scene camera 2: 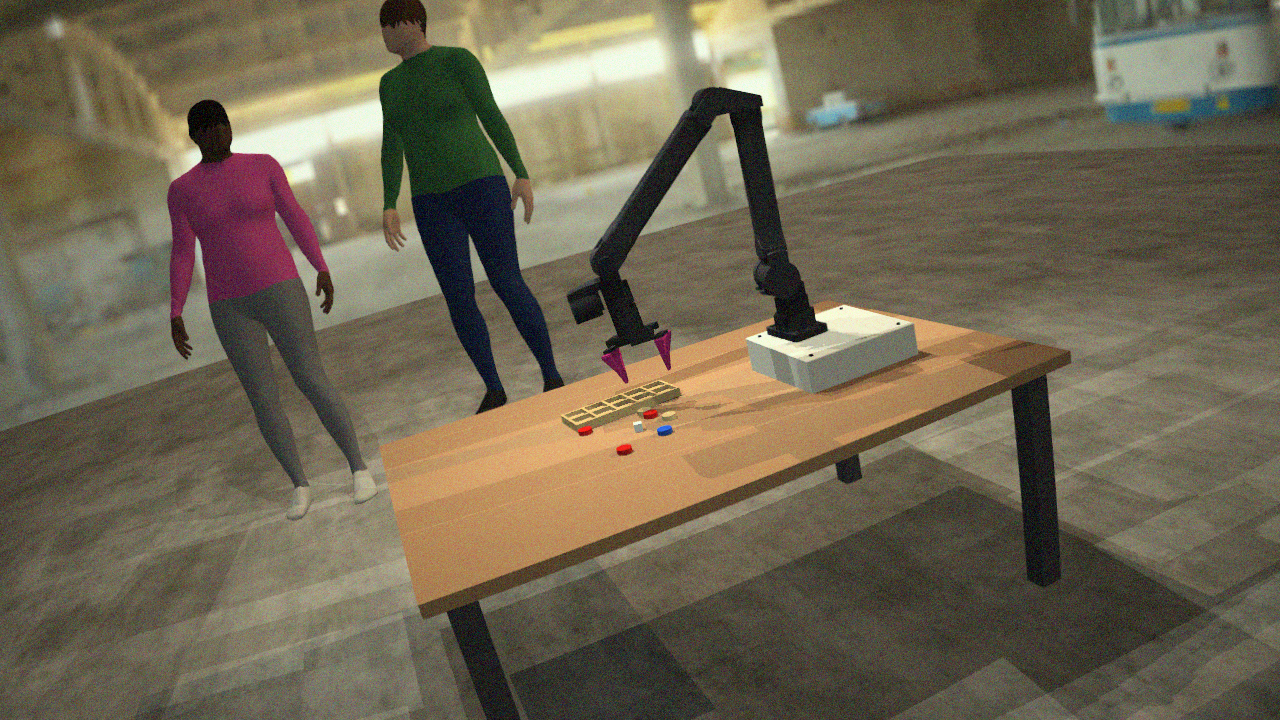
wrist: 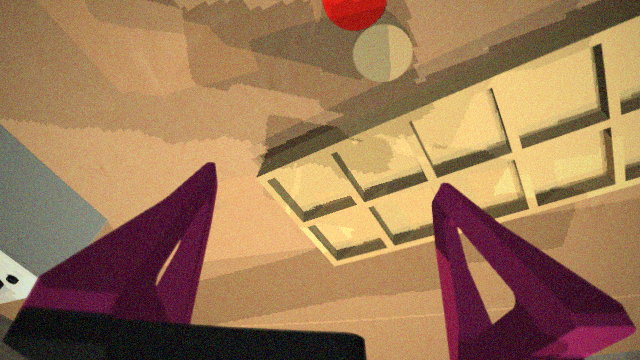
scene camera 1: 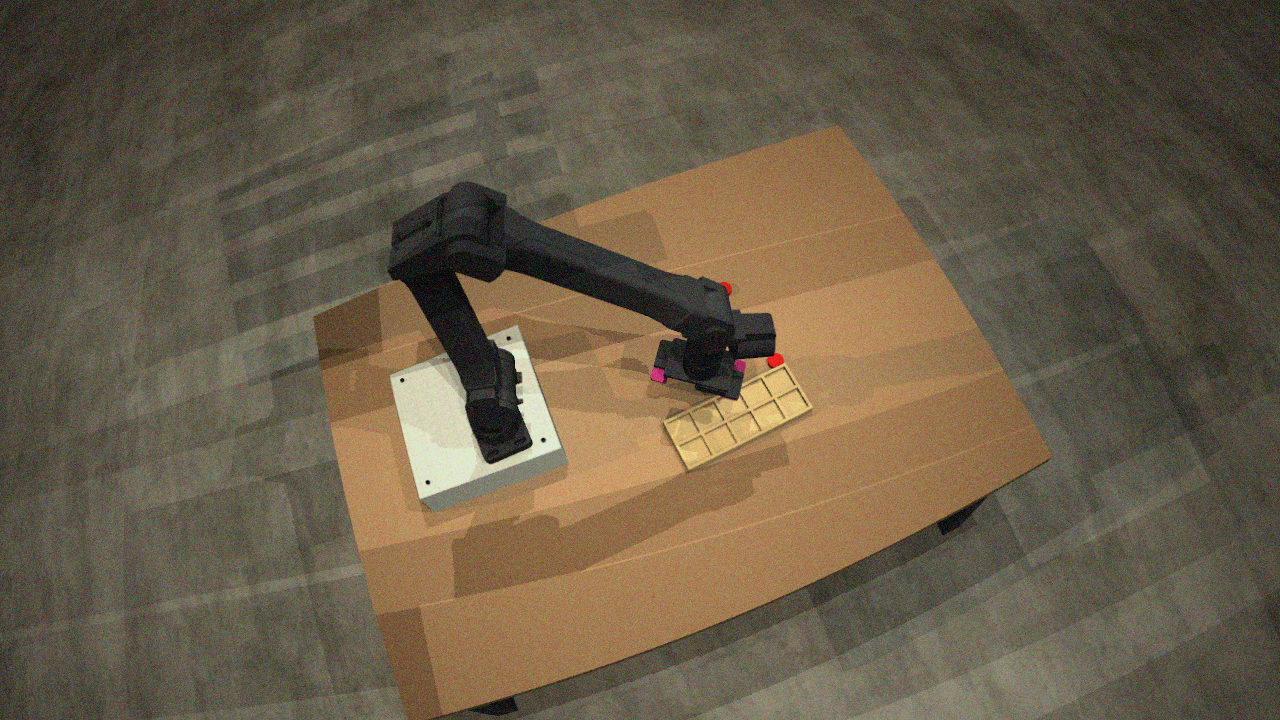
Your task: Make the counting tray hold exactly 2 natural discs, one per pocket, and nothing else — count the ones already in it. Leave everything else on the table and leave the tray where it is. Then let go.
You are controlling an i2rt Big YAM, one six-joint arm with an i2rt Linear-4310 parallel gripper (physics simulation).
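My gripper [scene camera 1: 699, 370] [scene camera 2: 646, 374] [wrist: 330, 183] is open and empty, above the table by the tray's end nearer the arm base. The counting tray [scene camera 1: 750, 438] [scene camera 2: 599, 420] [wrist: 517, 150] has two rows of pockets. I see no disc in the pockets that show; the gripper covers some in the wrist view. One natural disc [scene camera 2: 644, 411] [wrist: 382, 52] lies outside, close to the tray's long side, beside a red disc [scene camera 2: 650, 414] [wrist: 355, 12]. Another natural disc [scene camera 2: 668, 416] lies on the table farther from the tray. The arm hides both natural discs in scene camera 1.
A blue disc [scene camera 2: 664, 430] and a small white cube [scene camera 2: 638, 427] lie near the natural discs. A red disc [scene camera 1: 776, 360] [scene camera 2: 585, 430] lies by the tray's far end, and another red disc [scene camera 1: 725, 289] [scene camera 2: 623, 449] farther out. The white base block [scene camera 2: 832, 358] carries the arm.
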